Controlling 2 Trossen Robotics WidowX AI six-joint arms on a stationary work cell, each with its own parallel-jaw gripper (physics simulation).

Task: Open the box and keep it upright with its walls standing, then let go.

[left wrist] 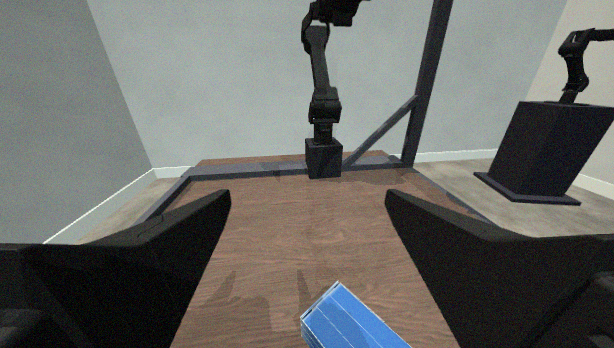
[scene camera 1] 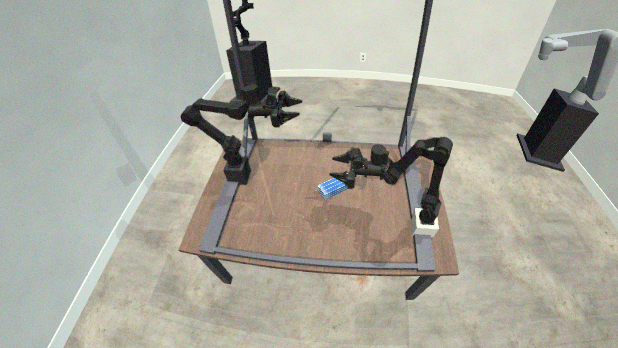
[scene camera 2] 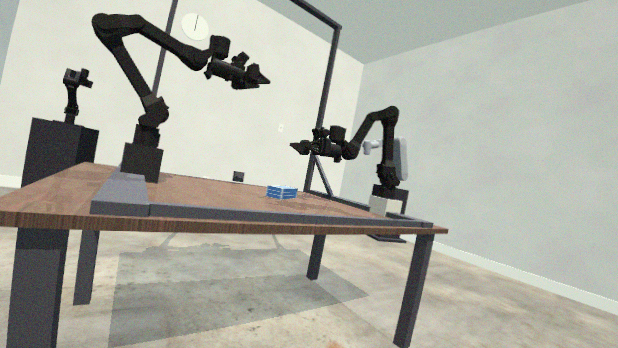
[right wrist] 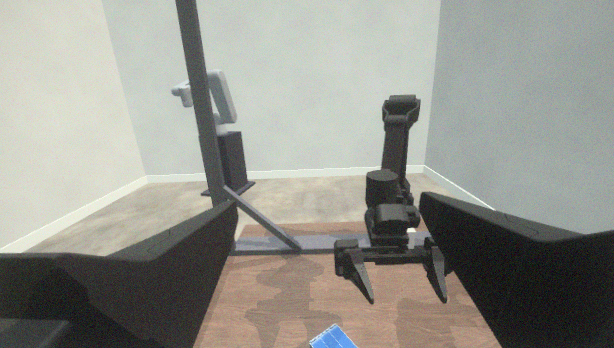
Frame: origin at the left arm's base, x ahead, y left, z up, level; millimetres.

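Where they show: left gripper, fingertip midpoint: [left wrist: 309,196] [scene camera 1: 330,166] [scene camera 2: 295,143] [right wrist: 408,302]; right gripper, fingertip midpoint: [scene camera 1: 301,107] [scene camera 2: 264,84] [right wrist: 328,205]; left arm's base, link origin: [scene camera 1: 426,218] [scene camera 2: 386,198]; right arm's base, link origin: [left wrist: 322,141] [scene camera 1: 235,163] [scene camera 2: 144,145].
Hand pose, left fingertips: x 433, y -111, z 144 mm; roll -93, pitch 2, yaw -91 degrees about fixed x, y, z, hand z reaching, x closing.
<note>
Things, the pixels of their top centre, and the offset from my left fingertips. Level surfaces: height alone.
- low blue box, top centre: [scene camera 2: 283,186] [scene camera 1: 336,182] dx -20, dy -65, dz -174 mm
- wooden table, surface height: dz -216 mm
- small dark block, top centre: [scene camera 2: 239,171] [scene camera 1: 327,134] dx +65, dy -404, dz -159 mm
A low blue box [scene camera 1: 331,188] [scene camera 2: 281,192] [left wrist: 345,320] [right wrist: 334,337] with thin white lines lies flat on the wooden table, its top looking closed. The near part of the box is cut off in both wrist views, and in scene camera 1 my left gripper covers part of its right end. My left gripper [scene camera 1: 333,167] [scene camera 2: 295,146] [left wrist: 309,196] [right wrist: 408,302] is open and empty, hanging above the table near the box. My right gripper [scene camera 1: 300,108] [scene camera 2: 268,81] [right wrist: 328,205] is open and empty, held higher and farther left in scene camera 1.
The wooden table [scene camera 1: 280,230] [scene camera 2: 220,192] has a raised grey frame [scene camera 1: 320,262] [scene camera 2: 225,212] around its surface. Upright posts [scene camera 1: 416,65] [scene camera 2: 327,80] rise at the back. A small dark block [scene camera 1: 327,137] [scene camera 2: 238,176] sits at the back edge.
</note>
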